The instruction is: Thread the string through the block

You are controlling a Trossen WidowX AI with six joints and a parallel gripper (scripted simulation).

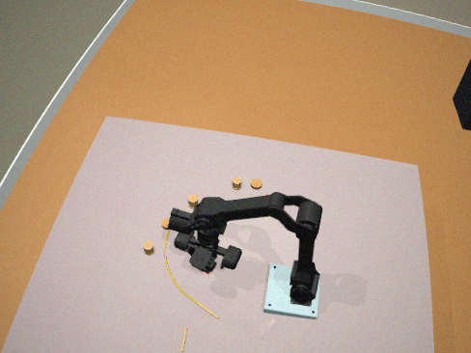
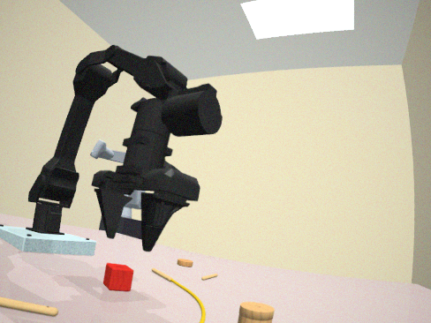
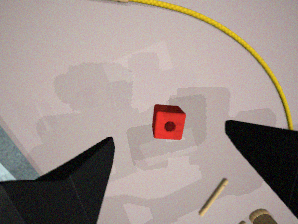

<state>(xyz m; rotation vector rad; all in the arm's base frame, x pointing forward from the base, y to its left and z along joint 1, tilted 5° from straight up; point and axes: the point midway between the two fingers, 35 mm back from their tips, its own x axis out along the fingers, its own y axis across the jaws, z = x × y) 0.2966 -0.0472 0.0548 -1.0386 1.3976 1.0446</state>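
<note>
My gripper tip is 1 cm to the left of the red block and 5 cm above it. Round my gripper tip: round button 16 cm ahead, 15 cm to the right, 5 cm below.
</note>
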